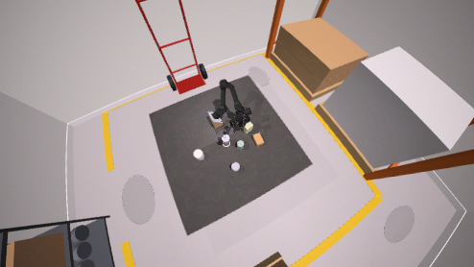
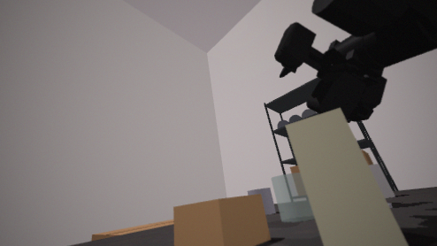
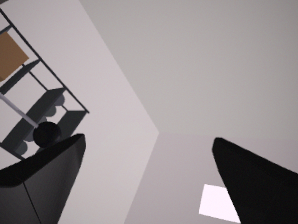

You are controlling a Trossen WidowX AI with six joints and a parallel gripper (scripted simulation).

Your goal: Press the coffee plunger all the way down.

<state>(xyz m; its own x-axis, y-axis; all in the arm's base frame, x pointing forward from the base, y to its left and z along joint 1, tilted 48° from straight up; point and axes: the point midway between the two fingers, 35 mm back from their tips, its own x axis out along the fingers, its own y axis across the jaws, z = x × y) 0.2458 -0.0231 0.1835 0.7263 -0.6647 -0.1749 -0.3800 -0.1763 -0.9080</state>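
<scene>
My gripper tip is 14 cm to the left of the coffee press, 12 cm above it and 2 cm past it. The rest, counted from my gripper tip: cream box 19 cm below, 13 cm to the left, 2 cm behind; then orange box 22 cm below, 16 cm to the left, 13 cm ahead; then teal cup 21 cm below, 9 cm ahead, 3 cm to the right.
</scene>
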